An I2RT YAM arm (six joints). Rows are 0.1 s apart.
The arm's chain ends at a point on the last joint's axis. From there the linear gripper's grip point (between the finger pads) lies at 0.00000 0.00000 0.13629 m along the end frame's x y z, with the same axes.
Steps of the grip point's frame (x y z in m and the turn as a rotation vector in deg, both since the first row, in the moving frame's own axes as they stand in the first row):
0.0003, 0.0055, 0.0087, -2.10, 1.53, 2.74
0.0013, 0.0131, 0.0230, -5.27, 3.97, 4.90
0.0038, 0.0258, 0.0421, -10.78, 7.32, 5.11
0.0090, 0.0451, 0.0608, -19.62, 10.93, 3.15
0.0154, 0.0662, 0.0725, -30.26, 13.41, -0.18
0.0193, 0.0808, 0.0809, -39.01, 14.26, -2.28
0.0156, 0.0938, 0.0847, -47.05, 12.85, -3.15
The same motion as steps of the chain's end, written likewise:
-0.0032, 0.0004, 0.0088, -2.10, 1.53, 2.74
-0.0076, 0.0002, 0.0239, -5.27, 3.97, 4.90
-0.0123, -0.0004, 0.0456, -10.78, 7.32, 5.11
-0.0151, -0.0011, 0.0711, -19.62, 10.93, 3.15
-0.0149, -0.0018, 0.0946, -30.26, 13.41, -0.18
-0.0135, -0.0034, 0.1152, -39.01, 14.26, -2.28
-0.0143, -0.0042, 0.1312, -47.05, 12.85, -3.15

